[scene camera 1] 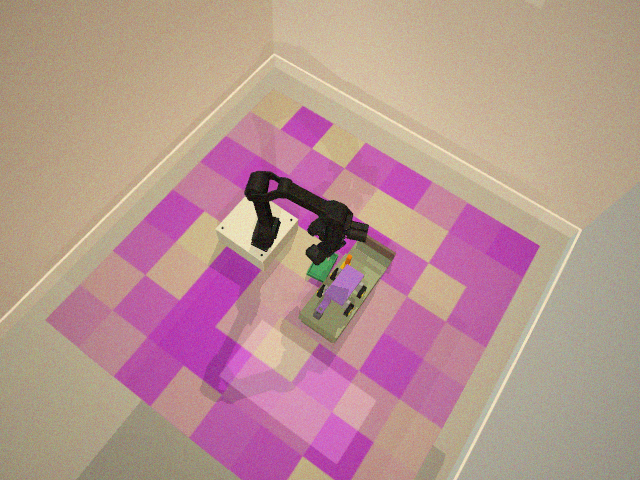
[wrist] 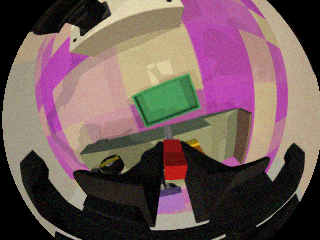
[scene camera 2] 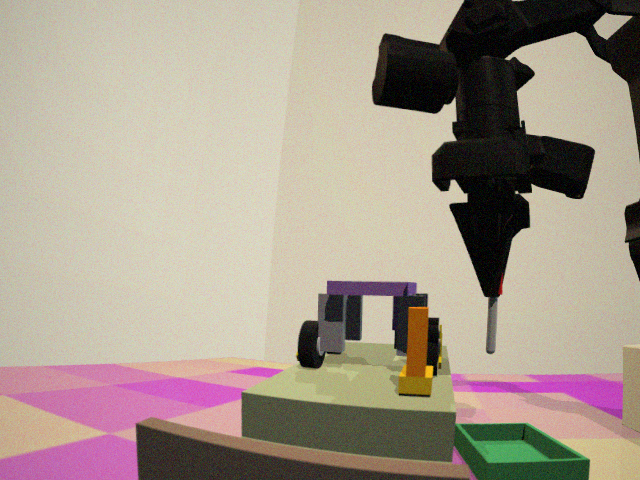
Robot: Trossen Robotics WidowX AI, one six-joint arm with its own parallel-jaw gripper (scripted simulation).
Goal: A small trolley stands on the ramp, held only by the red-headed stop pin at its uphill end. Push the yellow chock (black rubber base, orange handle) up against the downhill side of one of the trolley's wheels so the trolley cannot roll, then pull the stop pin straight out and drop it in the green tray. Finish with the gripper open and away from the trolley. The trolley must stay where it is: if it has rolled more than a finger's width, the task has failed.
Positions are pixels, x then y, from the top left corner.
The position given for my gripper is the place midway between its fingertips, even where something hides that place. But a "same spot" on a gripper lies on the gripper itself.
my gripper: scene camera 1 329,254; wrist; scene camera 2
trolley: scene camera 1; wrist; scene camera 2 340,310
same spot on trolley: (wrist: pixel 171 198) = (scene camera 1: pixel 347 268)
same spot on my gripper: (scene camera 2: pixel 488 221) = (wrist: pixel 202 197)
